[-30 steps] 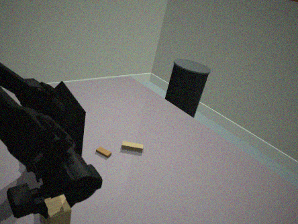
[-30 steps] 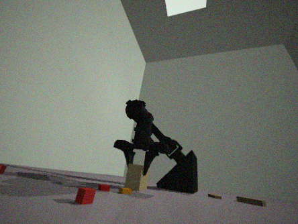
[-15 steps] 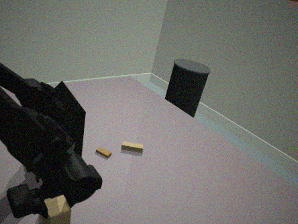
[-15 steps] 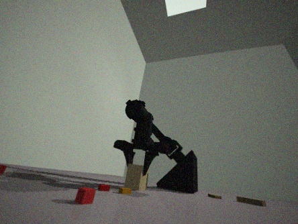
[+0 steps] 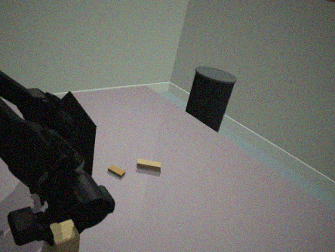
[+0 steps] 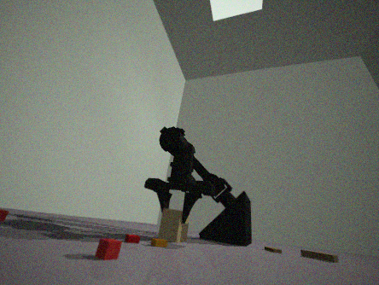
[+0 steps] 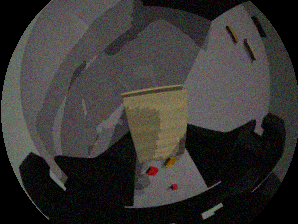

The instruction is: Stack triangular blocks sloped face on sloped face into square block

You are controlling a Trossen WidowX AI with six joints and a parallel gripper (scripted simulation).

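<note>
The orange block is 110 mm ahead of my gripper tip, 40 mm below it and 20 mm to the left of it. From my gripper tip the other things lie so: flat tan piece (350 mm to the left, 150 mm behind, 30 mm below).
</note>
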